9 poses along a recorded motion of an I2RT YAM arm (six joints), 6.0 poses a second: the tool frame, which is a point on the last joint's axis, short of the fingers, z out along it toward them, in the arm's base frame.
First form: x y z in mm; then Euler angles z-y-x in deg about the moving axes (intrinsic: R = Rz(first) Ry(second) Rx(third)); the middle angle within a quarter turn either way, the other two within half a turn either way.
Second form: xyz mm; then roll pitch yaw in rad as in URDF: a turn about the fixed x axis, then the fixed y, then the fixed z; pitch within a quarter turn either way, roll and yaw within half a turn. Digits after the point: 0 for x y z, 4 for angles.
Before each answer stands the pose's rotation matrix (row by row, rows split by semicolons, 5 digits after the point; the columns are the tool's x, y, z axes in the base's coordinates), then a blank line. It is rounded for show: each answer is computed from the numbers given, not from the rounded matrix.
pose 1, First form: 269, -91, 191, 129.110, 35.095, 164.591
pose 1, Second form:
-0.51613 0.65168 0.55581; 0.63487 0.72667 -0.26246; -0.57493 0.21740 -0.78879

269, -91, 191, 2.8727, 0.6125, 2.2534
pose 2, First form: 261, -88, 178, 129.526, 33.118, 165.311
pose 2, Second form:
-0.53304 0.65795 0.53195; 0.64603 0.72249 -0.24628; -0.54637 0.21238 -0.81017

261, -88, 178, 2.8852, 0.5780, 2.2607
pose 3, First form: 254, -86, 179, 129.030, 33.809, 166.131
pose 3, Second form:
-0.52324 0.67018 0.52639; 0.64545 0.71498 -0.26869; -0.55643 0.19917 -0.80667

254, -86, 179, 2.8995, 0.5901, 2.2520
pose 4, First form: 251, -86, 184, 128.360, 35.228, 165.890
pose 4, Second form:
-0.50695 0.67320 0.53834; 0.64052 0.71214 -0.28737; -0.57683 0.19914 -0.79222

251, -86, 184, 2.8953, 0.6148, 2.2403
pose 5, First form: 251, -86, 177, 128.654, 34.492, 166.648
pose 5, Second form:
-0.51481 0.67814 0.52450; 0.64365 0.70986 -0.28604; -0.56629 0.19034 -0.80193

251, -86, 177, 2.9086, 0.6020, 2.2454
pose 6, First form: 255, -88, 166, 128.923, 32.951, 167.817
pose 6, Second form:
-0.52721 0.68835 0.49822; 0.65284 0.70343 -0.28105; -0.54392 0.17709 -0.82024

255, -88, 166, 2.9290, 0.5751, 2.2501
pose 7, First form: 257, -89, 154, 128.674, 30.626, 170.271
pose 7, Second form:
-0.53772 0.71569 0.44569; 0.67181 0.68311 -0.28640; -0.50943 0.14542 -0.84814

257, -89, 154, 2.9718, 0.5345, 2.2458
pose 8, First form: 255, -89, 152, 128.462, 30.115, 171.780
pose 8, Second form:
-0.53804 0.73036 0.42082; 0.67733 0.67178 -0.29991; -0.50174 0.12368 -0.85613

255, -89, 152, 2.9981, 0.5256, 2.2421
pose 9, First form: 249, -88, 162, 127.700, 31.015, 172.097
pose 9, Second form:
-0.52410 0.74038 0.42089; 0.67810 0.66177 -0.31973; -0.51526 0.11784 -0.84889

249, -88, 162, 3.0037, 0.5413, 2.2288
